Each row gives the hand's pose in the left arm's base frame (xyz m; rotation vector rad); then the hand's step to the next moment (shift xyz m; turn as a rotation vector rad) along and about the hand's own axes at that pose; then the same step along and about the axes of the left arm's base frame.
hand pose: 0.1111 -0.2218 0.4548 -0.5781 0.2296 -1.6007
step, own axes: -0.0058 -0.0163 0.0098 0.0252 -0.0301 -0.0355
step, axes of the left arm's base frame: -0.0093 0.0096 0.0148 -0.0441 -0.0275 -0.0101
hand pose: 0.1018 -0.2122 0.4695 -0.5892 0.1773 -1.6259
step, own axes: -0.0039 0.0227 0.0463 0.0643 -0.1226 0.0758
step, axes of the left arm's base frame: 0.0419 0.0106 0.0284 -0.0746 -0.0260 0.1367
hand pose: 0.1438 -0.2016 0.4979 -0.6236 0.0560 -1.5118
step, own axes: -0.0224 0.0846 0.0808 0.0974 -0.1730 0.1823
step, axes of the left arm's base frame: 0.1079 0.0435 0.0255 -0.0738 -0.0169 0.2587
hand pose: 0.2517 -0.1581 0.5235 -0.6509 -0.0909 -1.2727
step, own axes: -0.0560 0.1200 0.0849 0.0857 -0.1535 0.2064
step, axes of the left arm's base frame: 0.1151 0.1072 -0.0017 -0.0530 0.0079 0.2658
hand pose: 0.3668 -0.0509 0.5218 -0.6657 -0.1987 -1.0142
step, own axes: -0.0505 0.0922 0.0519 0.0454 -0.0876 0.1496
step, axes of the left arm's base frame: 0.0578 0.0999 -0.0207 -0.0275 0.0261 0.1752
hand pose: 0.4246 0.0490 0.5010 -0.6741 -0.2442 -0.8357
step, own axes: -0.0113 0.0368 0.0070 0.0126 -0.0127 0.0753
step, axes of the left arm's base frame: 0.0206 0.0289 -0.0164 0.0030 0.0344 0.0693
